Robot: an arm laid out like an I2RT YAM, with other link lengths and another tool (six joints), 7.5 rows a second.
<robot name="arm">
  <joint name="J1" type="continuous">
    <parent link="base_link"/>
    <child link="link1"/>
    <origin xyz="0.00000 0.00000 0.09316"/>
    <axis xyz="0 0 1"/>
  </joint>
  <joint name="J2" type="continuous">
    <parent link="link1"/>
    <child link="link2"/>
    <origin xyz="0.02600 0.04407 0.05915" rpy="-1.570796 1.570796 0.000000"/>
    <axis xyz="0 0 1"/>
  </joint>
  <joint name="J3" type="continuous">
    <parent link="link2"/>
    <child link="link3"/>
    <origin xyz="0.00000 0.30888 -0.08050" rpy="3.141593 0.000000 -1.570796"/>
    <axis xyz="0 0 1"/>
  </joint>
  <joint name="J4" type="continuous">
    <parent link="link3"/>
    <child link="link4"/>
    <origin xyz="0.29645 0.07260 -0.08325" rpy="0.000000 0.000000 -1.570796"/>
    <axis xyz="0 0 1"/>
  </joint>
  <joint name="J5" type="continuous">
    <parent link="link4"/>
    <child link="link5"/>
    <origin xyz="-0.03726 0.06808 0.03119" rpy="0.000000 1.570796 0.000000"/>
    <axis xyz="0 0 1"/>
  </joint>
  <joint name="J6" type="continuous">
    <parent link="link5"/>
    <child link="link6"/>
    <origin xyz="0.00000 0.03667 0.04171" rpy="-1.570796 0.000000 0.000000"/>
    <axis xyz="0 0 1"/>
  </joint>
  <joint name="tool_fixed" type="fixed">
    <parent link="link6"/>
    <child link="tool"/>
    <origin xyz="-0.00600 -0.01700 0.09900" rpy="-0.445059 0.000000 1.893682"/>
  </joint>
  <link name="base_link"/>
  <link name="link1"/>
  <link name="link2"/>
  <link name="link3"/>
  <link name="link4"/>
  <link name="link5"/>
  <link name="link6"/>
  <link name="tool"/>
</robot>
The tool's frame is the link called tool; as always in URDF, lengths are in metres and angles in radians. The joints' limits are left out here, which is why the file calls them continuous.
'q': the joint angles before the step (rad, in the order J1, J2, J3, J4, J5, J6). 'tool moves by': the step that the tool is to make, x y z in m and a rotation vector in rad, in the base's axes. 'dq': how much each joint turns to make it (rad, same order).
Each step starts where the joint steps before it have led.
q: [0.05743 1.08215 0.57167 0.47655 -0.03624 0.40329]
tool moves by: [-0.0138 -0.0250 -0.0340 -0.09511 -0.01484 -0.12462]
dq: [-0.02303 -0.01308 -0.13257 0.13144 0.10431 -0.09276]
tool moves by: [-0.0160 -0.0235 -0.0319 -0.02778 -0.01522 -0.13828]
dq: [-0.01809 0.01410 -0.12356 0.15563 0.12055 -0.02679]
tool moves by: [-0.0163 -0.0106 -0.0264 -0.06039 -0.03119 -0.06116]
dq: [-0.00650 0.05287 -0.11773 0.21454 0.05358 -0.06321]
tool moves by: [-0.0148 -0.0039 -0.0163 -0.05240 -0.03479 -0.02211]
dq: [-0.00189 0.06729 -0.08960 0.20502 0.01681 -0.05563]
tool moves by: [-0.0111 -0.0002 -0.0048 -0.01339 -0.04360 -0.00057]
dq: [0.00003 0.04495 -0.05561 0.14768 -0.00093 -0.01419]
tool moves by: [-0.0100 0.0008 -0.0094 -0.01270 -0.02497 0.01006]
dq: [-0.00290 0.09342 -0.05195 0.17302 -0.01473 -0.01114]
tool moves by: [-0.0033 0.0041 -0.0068 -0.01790 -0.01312 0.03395]
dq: [-0.00299 0.11004 -0.02452 0.15022 -0.03945 -0.01170]
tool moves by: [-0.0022 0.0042 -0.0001 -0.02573 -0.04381 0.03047]
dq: [-0.00066 0.14016 -0.01398 0.20149 -0.03568 -0.01936]
